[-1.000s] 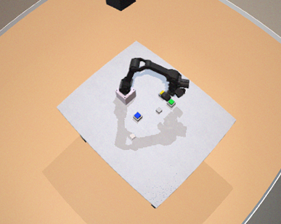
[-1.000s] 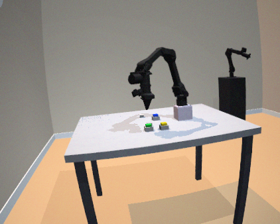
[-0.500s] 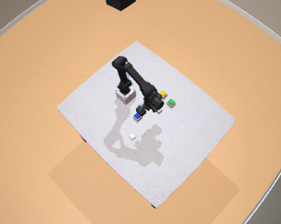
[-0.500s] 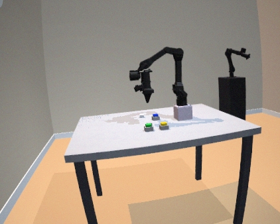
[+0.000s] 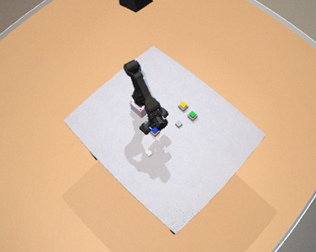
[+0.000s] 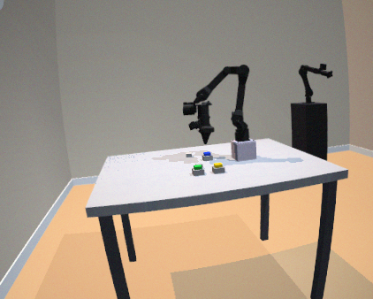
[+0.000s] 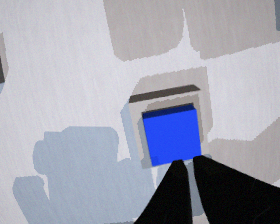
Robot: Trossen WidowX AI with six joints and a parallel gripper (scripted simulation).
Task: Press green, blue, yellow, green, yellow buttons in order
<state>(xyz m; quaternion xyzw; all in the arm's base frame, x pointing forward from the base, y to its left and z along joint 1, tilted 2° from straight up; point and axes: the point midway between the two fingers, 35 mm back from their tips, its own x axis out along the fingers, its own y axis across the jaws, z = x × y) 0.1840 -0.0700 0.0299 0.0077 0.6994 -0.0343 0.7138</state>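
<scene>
The blue button is 50 mm below my gripper tip and 10 mm behind it. The rest, counted from my gripper tip: small grey block (140 mm to the left, 80 mm below, 80 mm ahead); small white block (130 mm to the right, 80 mm below, 70 mm ahead); yellow button (250 mm to the left, 50 mm below, 20 mm ahead).
</scene>
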